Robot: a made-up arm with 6 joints.
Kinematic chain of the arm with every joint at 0, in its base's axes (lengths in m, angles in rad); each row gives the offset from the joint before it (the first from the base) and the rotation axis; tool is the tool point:
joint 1: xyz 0 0 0.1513 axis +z
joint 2: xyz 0 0 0 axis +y
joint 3: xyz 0 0 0.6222 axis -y
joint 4: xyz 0 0 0 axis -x
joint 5: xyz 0.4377 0 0 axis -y
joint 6: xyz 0 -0.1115 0 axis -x
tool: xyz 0 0 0
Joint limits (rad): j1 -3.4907..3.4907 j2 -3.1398..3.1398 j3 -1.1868..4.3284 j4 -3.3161..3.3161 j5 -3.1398..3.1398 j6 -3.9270..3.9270
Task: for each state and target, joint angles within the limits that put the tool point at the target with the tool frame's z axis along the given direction. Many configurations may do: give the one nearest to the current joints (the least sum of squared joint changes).
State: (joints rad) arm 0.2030 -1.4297 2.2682 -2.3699 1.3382 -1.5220
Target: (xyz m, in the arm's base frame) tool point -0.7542 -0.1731 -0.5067 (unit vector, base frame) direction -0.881 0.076 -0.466
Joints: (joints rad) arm 0.2914 -2.0012 2.4555 -2.0442 1.5995 -2.2907
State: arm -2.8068 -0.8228 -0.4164 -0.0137 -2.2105 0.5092
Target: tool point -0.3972 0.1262 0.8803 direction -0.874 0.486 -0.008
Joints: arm -3.1987 -0.0365 0.1144 0.3853 -1.8926 -0.3571
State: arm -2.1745 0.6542 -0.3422 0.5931 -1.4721 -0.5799
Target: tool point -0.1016 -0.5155 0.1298 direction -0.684 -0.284 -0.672
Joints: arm -1.5720 0.8394 -0.7192 0.4375 -1.6286 -0.8278
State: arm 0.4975 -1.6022 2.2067 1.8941 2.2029 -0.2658
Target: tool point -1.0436 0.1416 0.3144 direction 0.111 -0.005 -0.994
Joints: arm -0.0734 -1.3312 1.5714 2.1900 2.5776 -0.8737
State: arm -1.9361 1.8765 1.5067 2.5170 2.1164 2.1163
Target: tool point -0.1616 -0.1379 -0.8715 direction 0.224 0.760 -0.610
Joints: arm -2.9727 2.7957 1.1038 2.9197 1.7377 2.2874
